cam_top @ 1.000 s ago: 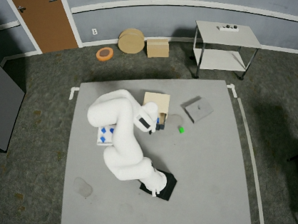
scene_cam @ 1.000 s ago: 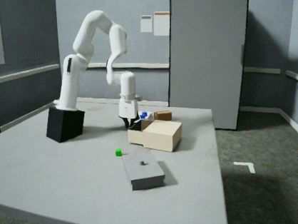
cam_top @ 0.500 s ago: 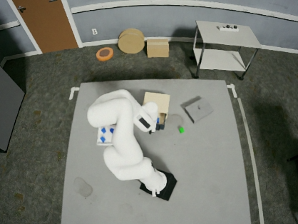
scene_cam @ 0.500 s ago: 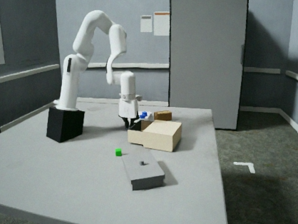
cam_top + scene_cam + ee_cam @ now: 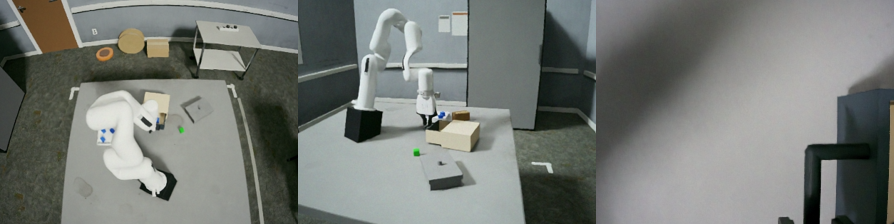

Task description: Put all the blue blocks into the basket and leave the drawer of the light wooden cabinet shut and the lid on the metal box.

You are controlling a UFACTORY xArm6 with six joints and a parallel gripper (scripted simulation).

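My gripper is now 8 cm short of the dark-rimmed drawer, 5 cm above it and 2 cm to the left of it. Also, from my hand: light wooden cabinet (14 cm ahead, 5 cm below, 4 cm to the right); then green block (21 cm to the right, 8 cm below, 1 cm behind); then white basket (31 cm to the left, 8 cm below).
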